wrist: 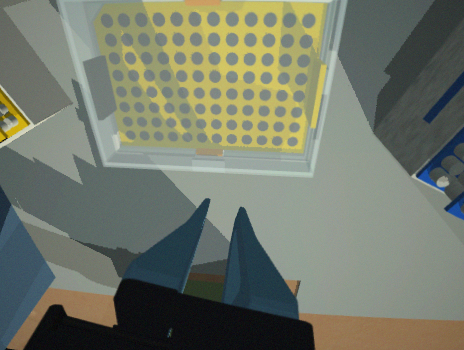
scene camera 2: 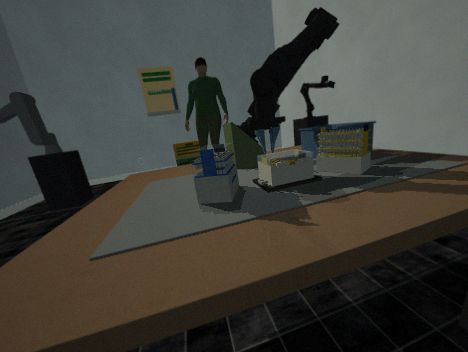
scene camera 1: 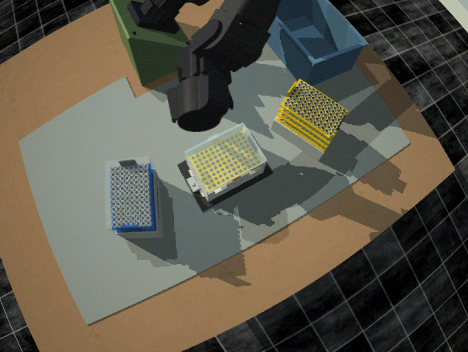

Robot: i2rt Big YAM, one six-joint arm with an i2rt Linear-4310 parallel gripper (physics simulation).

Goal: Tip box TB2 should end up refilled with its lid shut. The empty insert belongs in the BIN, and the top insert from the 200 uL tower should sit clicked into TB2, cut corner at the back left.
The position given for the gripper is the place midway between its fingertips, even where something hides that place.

Note:
In view: the gripper (scene camera 2: 268,153) and a tip box TB2 (wrist: 243,94).
The gripper is seen too in the wrist view (wrist: 223,209).

